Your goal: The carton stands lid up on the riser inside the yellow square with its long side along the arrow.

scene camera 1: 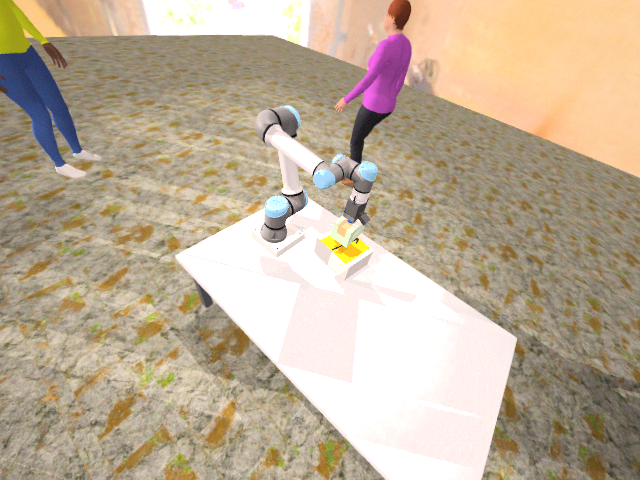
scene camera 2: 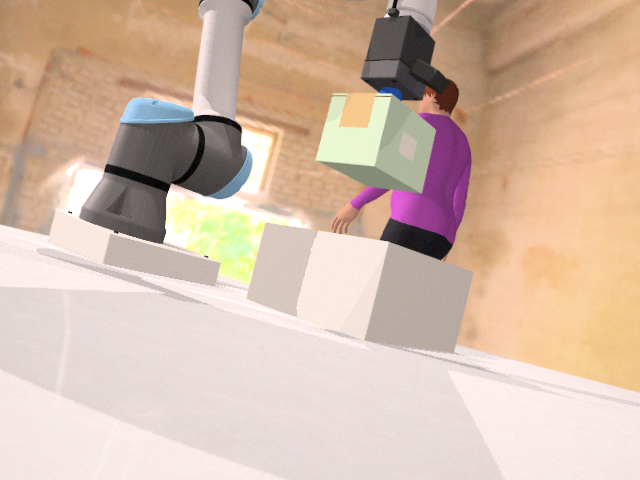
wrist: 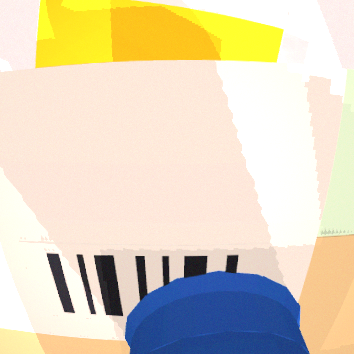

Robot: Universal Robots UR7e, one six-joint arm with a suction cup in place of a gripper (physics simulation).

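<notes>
The pale green carton hangs lid up from my suction cup gripper, which is attached to its top. Orange tape runs over the lid and down one side; a white barcode label lies on the lid. The scene camera 2 view shows a gap between the carton and the riser. The yellow square is on the riser's top, partly hidden by the carton. The black arrow shows on both sides of the carton, its middle hidden.
The riser stands on the white table, beside the arm's base plate. A person in a purple top stands behind the table. Another person in a yellow top stands at the far left.
</notes>
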